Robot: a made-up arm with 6 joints. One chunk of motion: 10 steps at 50 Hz.
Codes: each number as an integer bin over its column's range. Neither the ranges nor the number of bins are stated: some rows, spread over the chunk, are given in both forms.
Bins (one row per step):
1: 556 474 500 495 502 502
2: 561 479 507 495 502 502
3: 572 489 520 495 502 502
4: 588 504 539 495 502 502
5: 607 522 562 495 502 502
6: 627 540 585 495 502 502
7: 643 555 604 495 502 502
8: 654 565 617 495 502 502
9: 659 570 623 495 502 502
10: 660 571 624 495 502 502
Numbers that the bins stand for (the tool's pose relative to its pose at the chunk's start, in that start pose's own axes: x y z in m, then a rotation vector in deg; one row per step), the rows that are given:
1: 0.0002 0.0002 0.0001 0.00 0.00 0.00
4: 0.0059 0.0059 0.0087 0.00 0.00 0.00
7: 0.0159 0.0156 0.0230 0.00 0.00 0.00
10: 0.0189 0.0186 0.0274 0.00 0.00 0.00
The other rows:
2: 0.0011 0.0011 0.0017 0.00 0.00 0.00
3: 0.0031 0.0030 0.0045 0.00 0.00 0.00
5: 0.0094 0.0093 0.0138 0.00 0.00 0.00
6: 0.0130 0.0127 0.0188 0.00 0.00 0.00
8: 0.0178 0.0175 0.0259 0.00 0.00 0.00
9: 0.0187 0.0184 0.0272 0.00 0.00 0.00

